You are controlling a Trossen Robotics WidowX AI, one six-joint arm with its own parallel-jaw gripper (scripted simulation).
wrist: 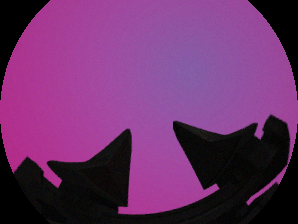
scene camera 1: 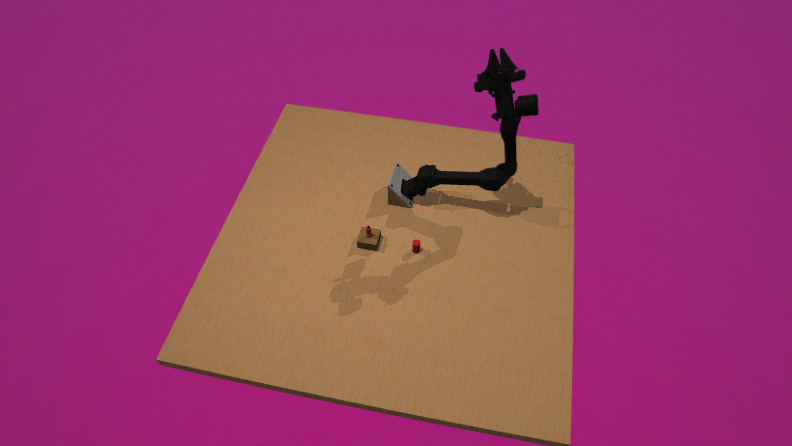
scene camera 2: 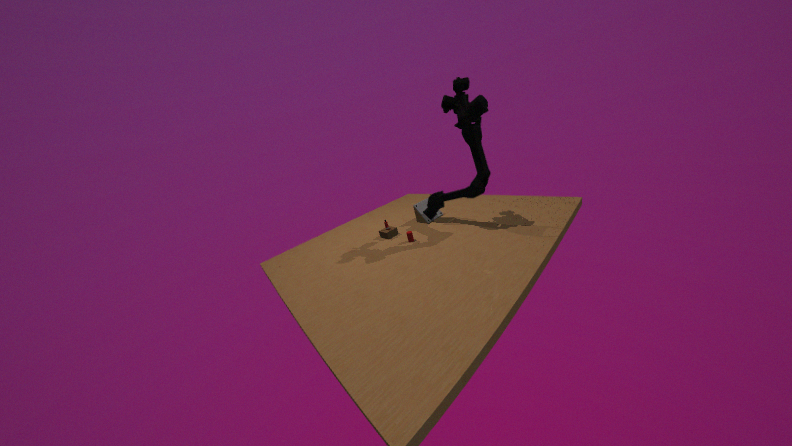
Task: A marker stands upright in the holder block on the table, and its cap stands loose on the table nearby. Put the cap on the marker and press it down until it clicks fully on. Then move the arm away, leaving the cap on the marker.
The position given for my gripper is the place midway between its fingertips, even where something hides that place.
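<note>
My gripper is visible at [scene camera 1: 496, 48], and the wrist view has my gripper too, at [wrist: 152, 128].
</note>
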